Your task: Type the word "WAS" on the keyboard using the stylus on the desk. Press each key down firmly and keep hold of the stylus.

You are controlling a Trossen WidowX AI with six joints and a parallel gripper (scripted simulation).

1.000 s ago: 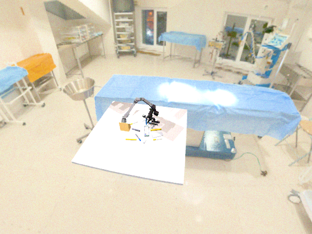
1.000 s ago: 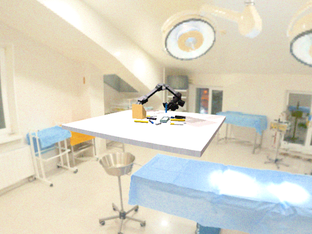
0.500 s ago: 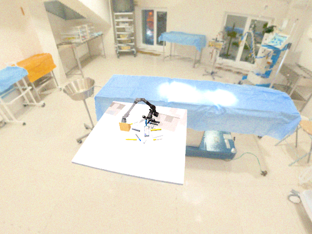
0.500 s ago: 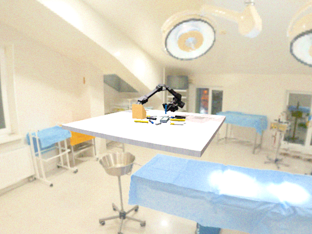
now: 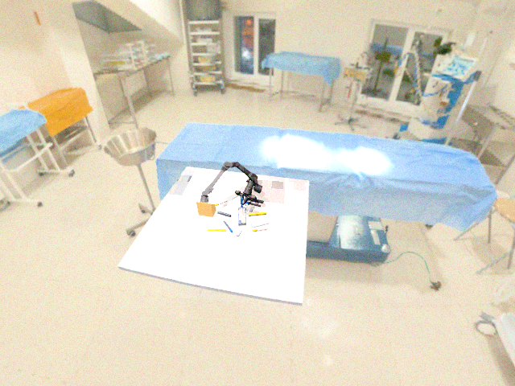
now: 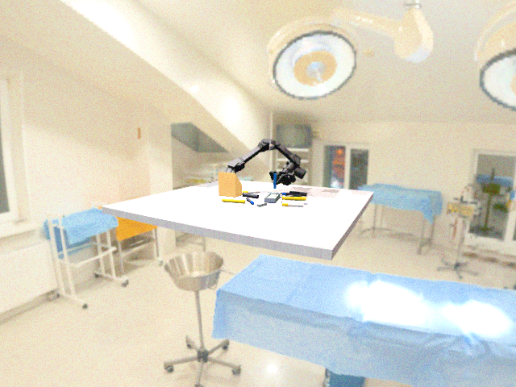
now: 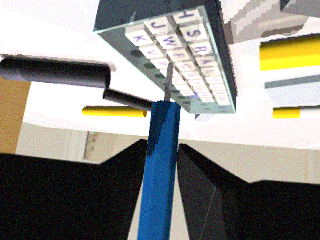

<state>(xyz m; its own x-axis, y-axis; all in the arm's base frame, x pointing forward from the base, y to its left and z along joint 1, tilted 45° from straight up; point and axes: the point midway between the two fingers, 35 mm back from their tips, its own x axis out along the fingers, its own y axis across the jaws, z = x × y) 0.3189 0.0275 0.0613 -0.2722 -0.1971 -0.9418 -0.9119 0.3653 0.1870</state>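
Right now the E key is 10 mm behind my gripper tip, 100 mm to the right of it and 70 mm below it. Also, from my gripper tip: stylus 10 mm below; stylus tip 50 mm below.
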